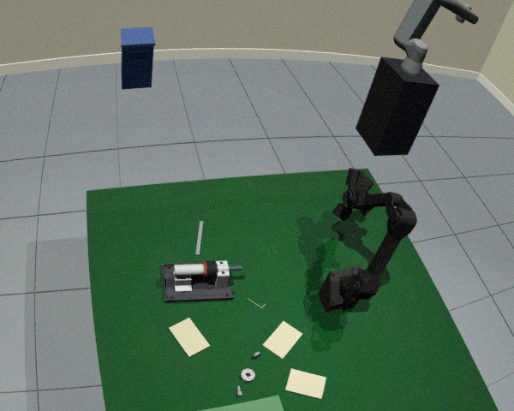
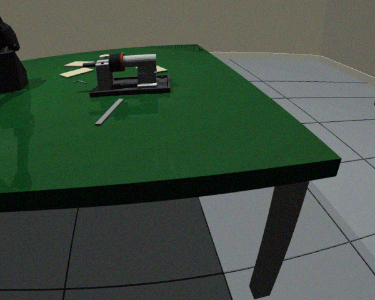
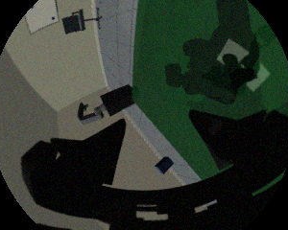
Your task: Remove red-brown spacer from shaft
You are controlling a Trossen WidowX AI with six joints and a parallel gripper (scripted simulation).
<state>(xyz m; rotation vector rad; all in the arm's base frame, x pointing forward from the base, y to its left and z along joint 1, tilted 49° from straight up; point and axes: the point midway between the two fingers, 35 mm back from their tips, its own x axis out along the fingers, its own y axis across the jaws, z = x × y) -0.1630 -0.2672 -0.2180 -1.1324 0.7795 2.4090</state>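
Now: gripper tip 620 mm short of the black spacer, 200 mm to the right of it and 60 mm above it. The rest, counted from my gripper tip: grey bar 610 mm ahead, 130 mm below, 10 mm to the left; nut 540 mm ahead, 500 mm to the left, 120 mm below; red-brown spacer 640 mm ahead, 200 mm to the left, 60 mm below.
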